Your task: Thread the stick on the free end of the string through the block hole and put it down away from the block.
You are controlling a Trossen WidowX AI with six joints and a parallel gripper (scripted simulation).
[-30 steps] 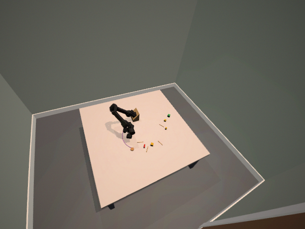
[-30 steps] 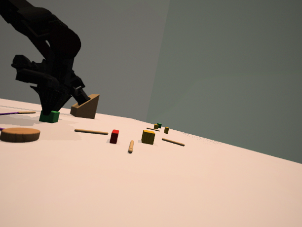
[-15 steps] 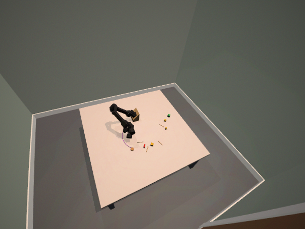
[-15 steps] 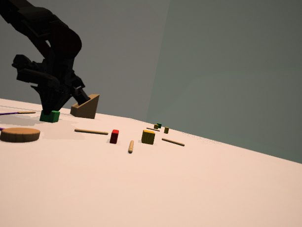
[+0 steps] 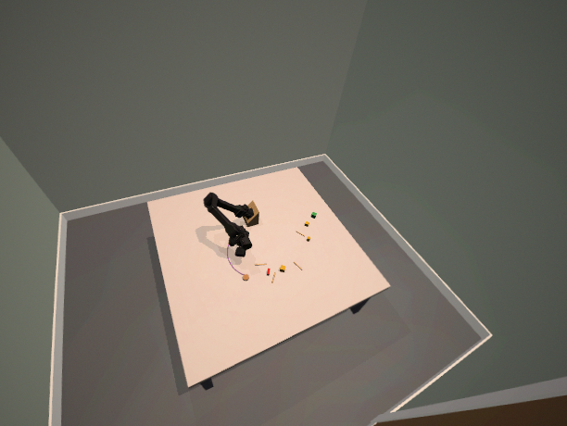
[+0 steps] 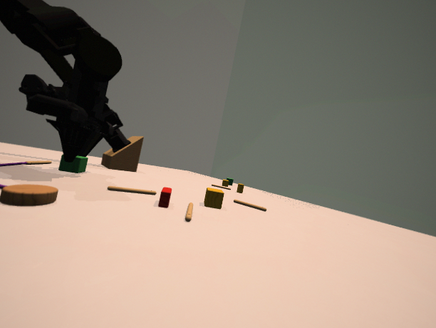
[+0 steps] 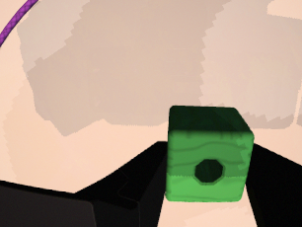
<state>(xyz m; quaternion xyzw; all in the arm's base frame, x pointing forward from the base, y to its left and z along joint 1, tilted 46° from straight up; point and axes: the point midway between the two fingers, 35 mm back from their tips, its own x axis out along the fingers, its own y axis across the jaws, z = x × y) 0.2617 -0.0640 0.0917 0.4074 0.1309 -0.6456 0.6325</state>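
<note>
The thin wooden stick lies 11 cm behind my gripper tip, 7 cm to the right of it and 2 cm below it. The rest, counted from my gripper tip: red block 19 cm ahead, 13 cm to the left, 2 cm below; round wooden button 19 cm ahead, 2 cm to the right, 2 cm below; green block right at my gripper tip.
</note>
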